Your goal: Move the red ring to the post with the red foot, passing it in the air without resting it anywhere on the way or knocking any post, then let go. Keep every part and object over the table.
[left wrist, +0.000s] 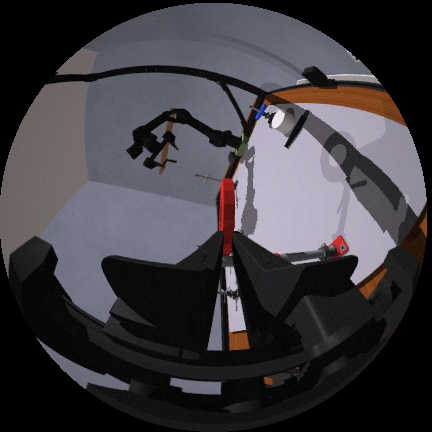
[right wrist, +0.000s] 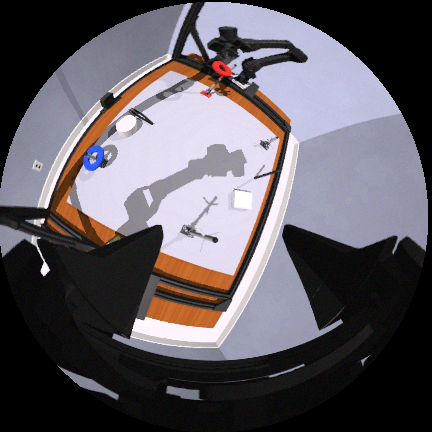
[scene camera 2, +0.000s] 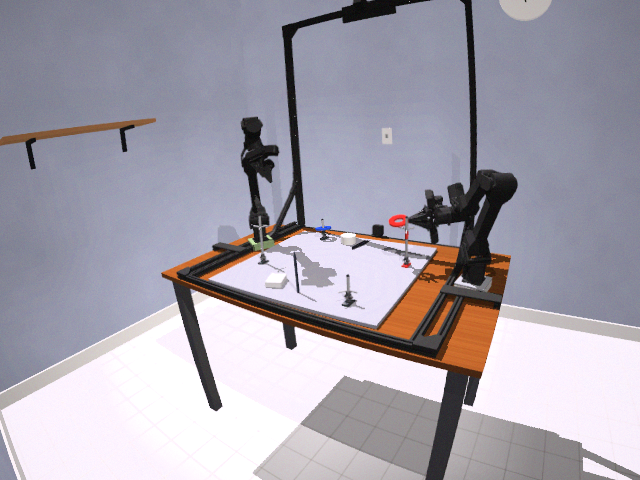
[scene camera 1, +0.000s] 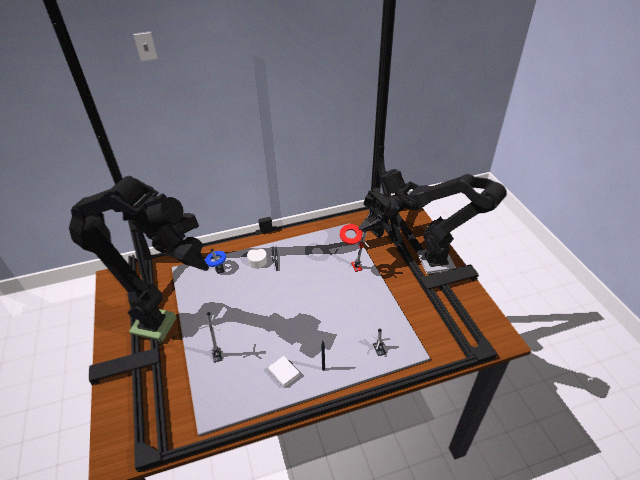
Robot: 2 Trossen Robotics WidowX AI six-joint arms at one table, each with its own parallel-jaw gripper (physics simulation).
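Seen in the pictures: left gripper, between the fingertips: (left wrist: 226, 236) (right wrist: 223, 64) (scene camera 1: 359, 229); right gripper, between the fingertips: (left wrist: 170, 157) (right wrist: 224, 230) (scene camera 2: 267, 180) (scene camera 1: 199, 265); left arm's base, origin of its link: (right wrist: 240, 79) (scene camera 2: 473, 279) (scene camera 1: 436, 258); right arm's base, origin of its link: (left wrist: 238, 142) (scene camera 1: 151, 321).
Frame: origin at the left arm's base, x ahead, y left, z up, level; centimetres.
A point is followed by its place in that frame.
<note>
The red ring (scene camera 1: 343, 235) {z 14.8, x 31.9, y -1.9 cm} (scene camera 2: 397, 225) {z 13.8, x 28.3, y 0.8 cm} (left wrist: 227, 210) {z 15.4, x 27.5, y -5.0 cm} (right wrist: 215, 68) {z 14.8, x 32.7, y -2.8 cm} is in the air, gripped at its edge by my left gripper (scene camera 1: 361, 228) {z 14.8, x 26.6, y -3.4 cm} (scene camera 2: 410, 220) {z 14.8, x 26.6, y -3.4 cm} (left wrist: 226, 236) {z 14.8, x 26.6, y -3.4 cm}. The post with the red foot (scene camera 1: 358, 255) {z 4.8, x 26.7, y -2.0 cm} (scene camera 2: 406, 248) {z 5.1, x 26.1, y -2.0 cm} (left wrist: 302, 255) {z 5.7, x 26.2, y -2.7 cm} (right wrist: 214, 86) {z 4.4, x 26.7, y -1.9 cm} stands upright at the mat's right back in scene camera 1. The ring is beside the post's top, not around it. In the left wrist view the post passes behind the fingers; whether they touch is unclear. My right gripper (scene camera 2: 269, 180) {z 29.4, x 73.2, y 17.5 cm} (right wrist: 224, 230) {z 29.4, x 73.2, y 17.5 cm} is open and empty, high over the other side.
A blue ring (scene camera 1: 208, 260) {z 2.6, x 75.8, y -11.4 cm} (scene camera 2: 323, 228) {z 3.5, x 71.1, y -9.4 cm} sits on a short post at the back. A white cylinder (scene camera 1: 256, 258) {z 1.5, x 60.0, y -10.4 cm} is beside it. A tall grey post (scene camera 1: 212, 335) {z 8.2, x 73.8, y 23.6 cm}, a white block (scene camera 1: 283, 371) {z 0.0, x 56.0, y 33.2 cm}, a thin black pin (scene camera 1: 323, 356) {z 5.0, x 44.8, y 33.7 cm} and a short pronged post (scene camera 1: 379, 341) {z 2.3, x 28.1, y 30.1 cm} stand toward the front.
</note>
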